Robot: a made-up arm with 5 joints.
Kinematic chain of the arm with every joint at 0, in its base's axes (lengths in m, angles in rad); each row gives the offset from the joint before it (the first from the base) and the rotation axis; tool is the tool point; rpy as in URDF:
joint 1: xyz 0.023 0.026 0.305 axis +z
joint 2: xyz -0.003 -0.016 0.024 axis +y
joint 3: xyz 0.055 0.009 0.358 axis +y
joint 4: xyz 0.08 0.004 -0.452 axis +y
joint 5: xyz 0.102 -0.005 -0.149 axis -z
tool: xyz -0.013 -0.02 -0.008 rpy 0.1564 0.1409 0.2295
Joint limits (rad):
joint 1: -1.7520..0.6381
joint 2: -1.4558..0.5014
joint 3: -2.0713..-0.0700
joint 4: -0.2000..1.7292
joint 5: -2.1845..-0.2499
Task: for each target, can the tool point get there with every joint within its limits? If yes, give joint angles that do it. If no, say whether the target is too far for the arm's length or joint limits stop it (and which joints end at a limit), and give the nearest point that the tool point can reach.
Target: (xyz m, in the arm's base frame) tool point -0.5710 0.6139 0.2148
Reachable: no: joint limits stop it (at a limit: joint 2, joint 3, joint 4) | nearest point -0.5371 0.5804 0.8748 | short by 0.662 m
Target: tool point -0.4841 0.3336 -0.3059
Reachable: no: joint limits stop it (at a limit: joint 2, joint 3) | nearest point -0.0323 0.0595 0.0568 | short by 0.641 m
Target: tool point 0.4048 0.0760 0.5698
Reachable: yes | joints 0.2128 -0.9372 -0.3610 0.1553 -0.6444
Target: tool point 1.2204 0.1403 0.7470
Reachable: no: too far | nearest point 0.8909 0.1088 0.7032 | short by 0.334 m
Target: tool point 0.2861 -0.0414 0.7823
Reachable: yes | joints -0.1687 -1.2335 -0.6144 0.5060 -1.5066
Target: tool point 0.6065 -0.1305 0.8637
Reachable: yes | joints -0.2381 -0.1811 -1.6432 1.0163 -1.8737
